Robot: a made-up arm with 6 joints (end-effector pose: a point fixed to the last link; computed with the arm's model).
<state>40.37 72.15 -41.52 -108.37 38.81 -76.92</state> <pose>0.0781 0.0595 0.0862 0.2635 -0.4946 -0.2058 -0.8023</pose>
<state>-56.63 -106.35 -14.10 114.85 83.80 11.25</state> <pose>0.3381 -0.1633 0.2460 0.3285 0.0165 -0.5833 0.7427</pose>
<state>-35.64 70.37 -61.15 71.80 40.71 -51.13</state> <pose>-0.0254 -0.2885 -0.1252 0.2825 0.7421 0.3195 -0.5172</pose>
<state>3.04 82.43 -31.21 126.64 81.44 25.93</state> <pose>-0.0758 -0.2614 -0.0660 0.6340 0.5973 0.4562 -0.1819</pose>
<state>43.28 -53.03 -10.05 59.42 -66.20 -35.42</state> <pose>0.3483 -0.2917 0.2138 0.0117 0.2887 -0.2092 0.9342</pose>
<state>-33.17 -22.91 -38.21 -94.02 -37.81 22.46</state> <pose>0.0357 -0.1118 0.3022 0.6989 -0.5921 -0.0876 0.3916</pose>
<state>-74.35 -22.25 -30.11 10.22 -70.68 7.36</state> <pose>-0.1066 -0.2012 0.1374 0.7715 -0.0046 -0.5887 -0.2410</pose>
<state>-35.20 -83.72 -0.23 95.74 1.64 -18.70</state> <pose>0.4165 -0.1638 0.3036 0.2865 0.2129 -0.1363 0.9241</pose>
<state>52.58 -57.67 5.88 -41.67 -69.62 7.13</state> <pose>0.2287 -0.4740 0.1071 0.4702 0.0894 0.7467 -0.4619</pose>
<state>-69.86 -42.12 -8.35 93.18 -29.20 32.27</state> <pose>0.0705 -0.0077 0.2950 0.4297 -0.1035 -0.1207 -0.8889</pose>
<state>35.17 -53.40 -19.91 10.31 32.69 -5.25</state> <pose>0.3197 -0.2759 0.0263 0.0309 0.6290 -0.7515 0.1965</pose>
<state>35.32 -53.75 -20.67 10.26 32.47 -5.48</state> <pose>0.3203 -0.2731 0.0254 0.0293 0.6340 -0.7473 0.1966</pose>
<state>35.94 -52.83 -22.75 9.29 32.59 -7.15</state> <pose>0.3190 -0.2664 0.0285 0.0231 0.6472 -0.7333 0.2070</pose>
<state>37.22 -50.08 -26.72 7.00 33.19 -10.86</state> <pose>0.3147 -0.2538 0.0371 0.0108 0.6707 -0.7039 0.2335</pose>
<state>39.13 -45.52 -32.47 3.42 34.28 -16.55</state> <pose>0.3069 -0.2355 0.0504 0.0050 -0.7015 0.6563 -0.2779</pose>
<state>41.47 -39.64 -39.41 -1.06 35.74 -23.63</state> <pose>0.2959 -0.2127 0.0657 0.0196 -0.7326 0.5910 -0.3371</pose>
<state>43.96 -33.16 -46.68 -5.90 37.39 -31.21</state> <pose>0.2830 -0.1874 0.0798 0.0289 -0.7571 0.5133 -0.4031</pose>
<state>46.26 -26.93 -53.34 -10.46 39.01 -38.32</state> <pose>0.2703 -0.1629 0.0903 0.0313 -0.7714 0.4331 -0.4652</pose>
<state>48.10 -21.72 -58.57 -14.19 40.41 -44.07</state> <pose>0.2596 -0.1427 0.0965 0.0286 -0.7765 0.3635 -0.5139</pose>
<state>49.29 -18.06 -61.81 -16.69 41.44 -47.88</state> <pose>0.2524 -0.1296 0.0995 0.0237 -0.7761 0.3159 -0.5453</pose>
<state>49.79 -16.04 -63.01 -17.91 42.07 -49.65</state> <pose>0.2489 -0.1245 0.1010 0.0192 -0.7738 0.2941 -0.5607</pose>
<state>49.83 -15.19 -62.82 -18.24 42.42 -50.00</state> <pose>0.2480 -0.1249 0.1020 0.0157 -0.7715 0.2913 -0.5654</pose>
